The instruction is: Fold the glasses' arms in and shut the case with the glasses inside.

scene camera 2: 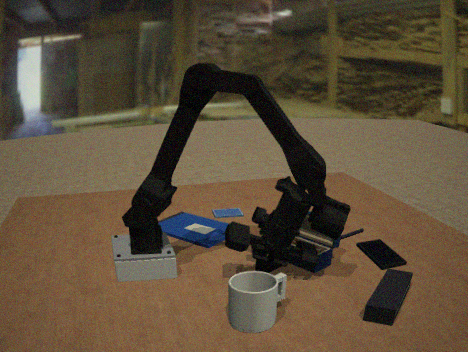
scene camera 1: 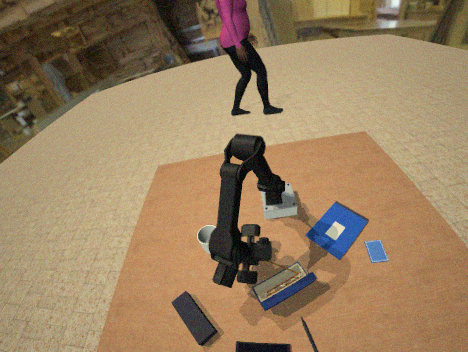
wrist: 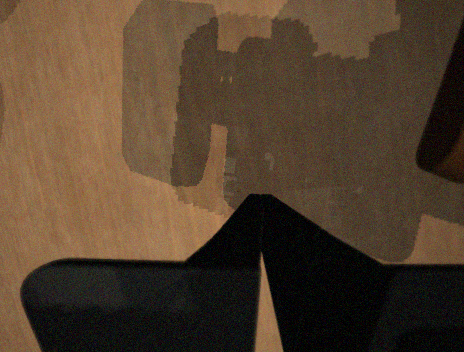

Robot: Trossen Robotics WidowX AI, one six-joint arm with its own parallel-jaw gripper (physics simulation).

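Places are measured from the arm's base along level axes (x ahead, y left, z up), in centimetres.
Pixels of known places: gripper, fingertip midpoint: (wrist: 259,205); arm's base at its link origin: (scene camera 2: 145,247) (scene camera 1: 273,198).
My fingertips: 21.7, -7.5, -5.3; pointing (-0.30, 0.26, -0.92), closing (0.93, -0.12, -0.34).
Observation:
For each thing: its top centre in the pictures, then the offset to it from my fingertips, as dx, dy, dz. "spot": a spot on its surface instead.
- thin brown glasses at a spot on its surface: (scene camera 1: 284,287) spot: +12.9, +8.1, +3.9
- white mug at a spot on its surface: (scene camera 2: 252,307) spot: -6.4, -20.5, +5.5
- blue booklet at its top centre: (scene camera 2: 193,226) (scene camera 1: 338,227) -8.1, +30.5, +0.6
- blue card at its top centre: (scene camera 2: 227,212) (scene camera 1: 376,250) +3.1, +41.2, +0.3
- dark box at its top centre: (scene camera 2: 391,287) (scene camera 1: 191,315) +21.2, -20.1, +3.3
- black phone at its top centre: (scene camera 2: 381,252) +31.3, +0.7, +0.6
- pen at its top centre: (scene camera 1: 311,340) +27.6, +14.3, +0.7
The blue glasses case (scene camera 1: 289,296) (scene camera 2: 320,261) stands open on the table, its pale inside showing. The thin brown glasses (scene camera 1: 284,287) lie in it. One glasses arm (scene camera 1: 278,264) sticks out over the case's edge toward my gripper; the other arm cannot be made out. My gripper (scene camera 2: 265,266) (wrist: 259,205) is shut and empty, pointing down low over the table beside the case, on the mug's side. In scene camera 1 its fingertips are hidden. The wrist view shows table and shadows below the fingertips, and an unclear dark shape at the right edge.
A white mug (scene camera 1: 204,240) (scene camera 2: 252,307) stands near the gripper. A blue booklet (scene camera 1: 352,223) (scene camera 2: 175,225), a blue card (scene camera 1: 376,251) (scene camera 2: 228,213), a dark box (scene camera 1: 194,318) (scene camera 2: 389,296), a black phone (scene camera 1: 263,347) (scene camera 2: 381,253) and a pen (scene camera 1: 309,334) lie around the case.

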